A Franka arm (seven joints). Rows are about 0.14 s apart.
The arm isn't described. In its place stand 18 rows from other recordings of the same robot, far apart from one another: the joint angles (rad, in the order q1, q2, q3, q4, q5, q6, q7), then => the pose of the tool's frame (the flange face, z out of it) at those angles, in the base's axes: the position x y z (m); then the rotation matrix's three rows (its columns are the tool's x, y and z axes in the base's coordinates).
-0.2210, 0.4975, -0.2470, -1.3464, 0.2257, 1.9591, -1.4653 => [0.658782, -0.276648, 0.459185], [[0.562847, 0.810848, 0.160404], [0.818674, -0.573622, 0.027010], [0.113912, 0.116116, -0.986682]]
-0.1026, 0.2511, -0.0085, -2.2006, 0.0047, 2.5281, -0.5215 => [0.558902, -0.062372, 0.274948], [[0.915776, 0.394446, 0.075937], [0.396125, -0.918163, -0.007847], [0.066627, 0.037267, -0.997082]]
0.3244, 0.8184, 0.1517, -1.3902, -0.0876, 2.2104, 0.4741 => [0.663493, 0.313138, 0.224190], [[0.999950, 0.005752, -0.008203], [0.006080, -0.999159, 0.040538], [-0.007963, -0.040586, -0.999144]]
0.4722, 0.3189, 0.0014, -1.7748, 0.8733, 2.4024, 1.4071 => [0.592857, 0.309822, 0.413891], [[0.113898, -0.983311, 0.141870], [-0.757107, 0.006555, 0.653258], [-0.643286, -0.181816, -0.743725]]
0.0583, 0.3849, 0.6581, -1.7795, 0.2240, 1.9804, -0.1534 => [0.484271, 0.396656, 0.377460], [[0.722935, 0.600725, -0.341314], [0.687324, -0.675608, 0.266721], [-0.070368, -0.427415, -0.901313]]
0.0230, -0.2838, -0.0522, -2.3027, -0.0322, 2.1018, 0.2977 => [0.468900, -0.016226, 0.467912], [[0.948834, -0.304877, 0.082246], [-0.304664, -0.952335, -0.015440], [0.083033, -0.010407, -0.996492]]
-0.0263, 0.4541, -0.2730, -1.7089, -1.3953, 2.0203, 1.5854 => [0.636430, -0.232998, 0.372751], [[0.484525, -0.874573, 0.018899], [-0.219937, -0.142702, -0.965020], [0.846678, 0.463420, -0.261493]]
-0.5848, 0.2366, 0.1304, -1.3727, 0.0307, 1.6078, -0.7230 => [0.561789, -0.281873, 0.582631], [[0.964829, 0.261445, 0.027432], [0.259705, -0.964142, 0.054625], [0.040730, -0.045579, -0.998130]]
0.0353, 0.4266, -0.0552, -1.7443, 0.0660, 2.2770, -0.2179 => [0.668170, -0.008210, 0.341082], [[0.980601, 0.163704, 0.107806], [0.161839, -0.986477, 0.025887], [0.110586, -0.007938, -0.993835]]
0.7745, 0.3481, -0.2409, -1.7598, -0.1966, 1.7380, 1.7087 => [0.522058, 0.299391, 0.353214], [[0.470772, -0.868673, -0.154207], [-0.831566, -0.378502, -0.406490], [0.294739, 0.319598, -0.900548]]
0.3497, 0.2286, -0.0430, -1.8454, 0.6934, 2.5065, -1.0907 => [0.622490, 0.194136, 0.447600], [[0.484097, 0.801966, 0.350000], [0.626584, -0.596916, 0.501083], [0.610772, -0.023269, -0.791464]]
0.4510, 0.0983, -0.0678, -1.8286, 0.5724, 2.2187, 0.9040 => [0.566686, 0.248747, 0.510499], [[0.716020, -0.682098, 0.148522], [-0.643358, -0.562208, 0.519627], [-0.270936, -0.467616, -0.841385]]
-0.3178, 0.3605, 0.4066, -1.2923, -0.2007, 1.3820, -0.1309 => [0.631157, -0.012240, 0.537880], [[0.950667, 0.201763, -0.235635], [0.188750, -0.979019, -0.076778], [-0.246182, 0.028515, -0.968804]]
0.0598, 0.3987, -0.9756, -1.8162, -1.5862, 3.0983, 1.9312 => [0.496105, -0.406402, 0.432581], [[0.230027, -0.876650, 0.422579], [-0.353372, -0.479825, -0.803054], [0.906761, 0.035396, -0.420156]]
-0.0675, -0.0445, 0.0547, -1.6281, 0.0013, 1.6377, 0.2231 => [0.547028, -0.006184, 0.627812], [[0.970865, -0.233464, 0.053988], [-0.233709, -0.972305, -0.001826], [0.052919, -0.010845, -0.998540]]
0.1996, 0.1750, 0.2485, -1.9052, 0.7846, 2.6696, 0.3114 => [0.588841, 0.250669, 0.469304], [[0.862189, -0.293829, 0.412668], [-0.498222, -0.639252, 0.585775], [0.091681, -0.710649, -0.697548]]
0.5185, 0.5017, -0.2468, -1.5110, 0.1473, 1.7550, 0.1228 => [0.629748, 0.213005, 0.362514], [[0.964186, 0.120474, -0.236288], [0.113857, -0.992630, -0.041506], [-0.239547, 0.013116, -0.970796]]
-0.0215, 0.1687, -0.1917, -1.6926, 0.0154, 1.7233, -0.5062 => [0.586020, -0.118863, 0.483329], [[0.949669, 0.282675, -0.134998], [0.286832, -0.957906, 0.011996], [-0.125924, -0.050114, -0.990773]]
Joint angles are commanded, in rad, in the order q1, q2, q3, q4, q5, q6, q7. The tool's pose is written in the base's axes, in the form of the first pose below.
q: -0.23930 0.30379 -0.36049 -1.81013 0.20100 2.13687 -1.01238
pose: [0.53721, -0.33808, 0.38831], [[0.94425, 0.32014, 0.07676], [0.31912, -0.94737, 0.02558], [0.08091, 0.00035, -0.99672]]
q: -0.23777 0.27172 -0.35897 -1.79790 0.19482 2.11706 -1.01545
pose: [0.53697, -0.33580, 0.41136], [[0.93838, 0.33103, 0.09928], [0.33067, -0.94352, 0.02056], [0.10048, 0.01354, -0.99485]]
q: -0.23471 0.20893 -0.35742 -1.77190 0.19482 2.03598 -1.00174
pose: [0.53109, -0.32816, 0.45351], [[0.93604, 0.33151, 0.11804], [0.32867, -0.94345, 0.04332], [0.12573, -0.00175, -0.99206]]
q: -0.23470 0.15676 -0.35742 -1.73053 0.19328 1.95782 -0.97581
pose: [0.52414, -0.32349, 0.49684], [[0.93735, 0.31907, 0.13989], [0.31426, -0.94770, 0.05583], [0.15039, -0.00838, -0.98859]]
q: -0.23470 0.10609 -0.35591 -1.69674 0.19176 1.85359 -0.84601
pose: [0.51178, -0.31495, 0.53275], [[0.96818, 0.21237, 0.13241], [0.20193, -0.97544, 0.08797], [0.14784, -0.05843, -0.98728]]
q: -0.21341 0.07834 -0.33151 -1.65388 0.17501 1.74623 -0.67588
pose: [0.51422, -0.28598, 0.55891], [[0.98978, 0.10784, 0.09335], [0.09692, -0.98868, 0.11452], [0.10465, -0.10430, -0.98903]]
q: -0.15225 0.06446 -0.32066 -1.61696 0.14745 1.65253 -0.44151
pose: [0.52330, -0.24538, 0.57576], [[0.99845, -0.04272, 0.03569], [-0.04683, -0.99123, 0.12361], [0.03010, -0.12509, -0.99169]]
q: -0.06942 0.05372 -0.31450 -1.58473 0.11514 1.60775 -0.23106
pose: [0.53660, -0.19901, 0.59277], [[0.98749, -0.15731, 0.01115], [-0.15762, -0.98227, 0.10150], [-0.00501, -0.10199, -0.99477]]
